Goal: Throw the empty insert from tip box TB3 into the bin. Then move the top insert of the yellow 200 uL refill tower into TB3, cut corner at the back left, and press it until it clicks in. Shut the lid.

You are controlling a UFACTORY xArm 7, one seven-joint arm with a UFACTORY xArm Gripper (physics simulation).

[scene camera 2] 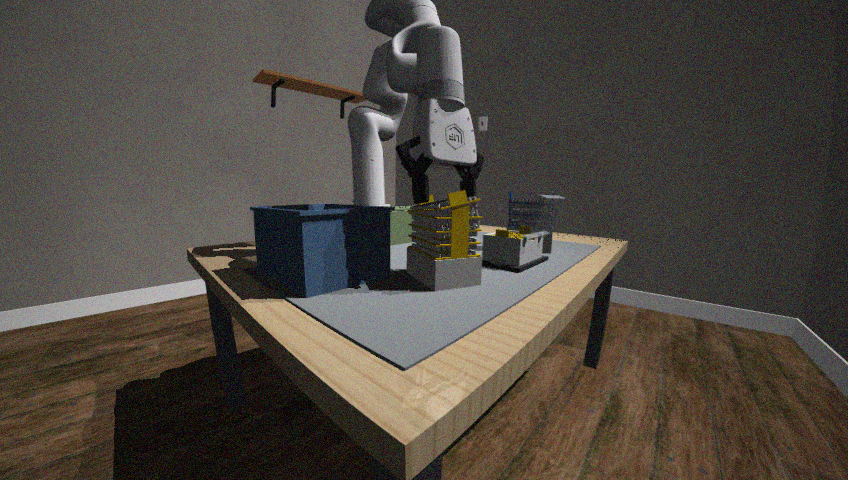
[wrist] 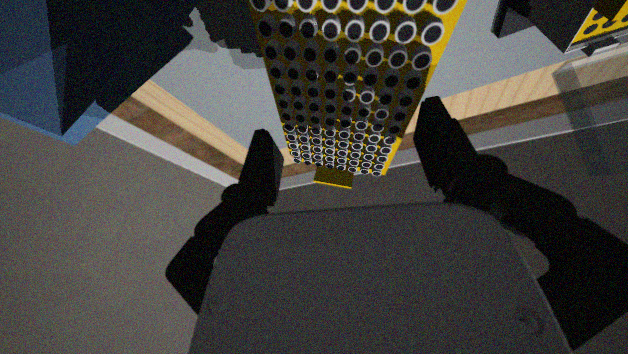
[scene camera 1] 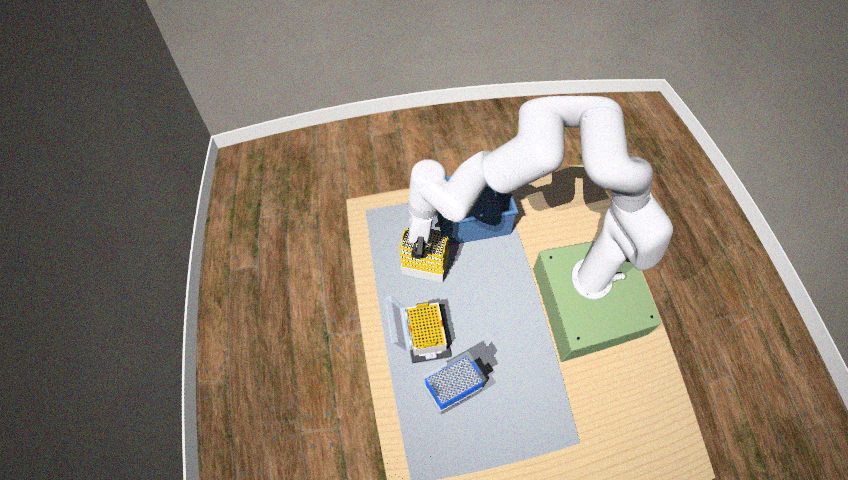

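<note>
The yellow refill tower (scene camera 1: 423, 264) (scene camera 2: 459, 231) (wrist: 355, 55), several stacked inserts with tips on a white base, stands upright near the bin. My gripper (scene camera 1: 419, 246) (scene camera 2: 444, 193) (wrist: 340, 132) is open and empty, pointing down at the tower's top, its fingers apart on opposite sides. The fingertips are partly hidden behind the tower in the second scene view. The white tip box, TB3, (scene camera 2: 510, 251) holds a yellow insert (scene camera 1: 426, 327) (wrist: 605, 27) with empty holes. Its clear lid (scene camera 1: 397, 324) (wrist: 595, 100) stands open. The blue bin (scene camera 1: 484, 228) (scene camera 2: 324, 249) (wrist: 30, 65) stands beside the tower; its inside is dark.
A blue refill tower (scene camera 1: 455, 383) (scene camera 2: 523, 209) stands beyond the tip box on the grey mat (scene camera 1: 505, 386) (scene camera 2: 386, 327). The arm stands on a green block (scene camera 1: 606, 315). A wooden shelf (scene camera 2: 309, 86) is on the wall.
</note>
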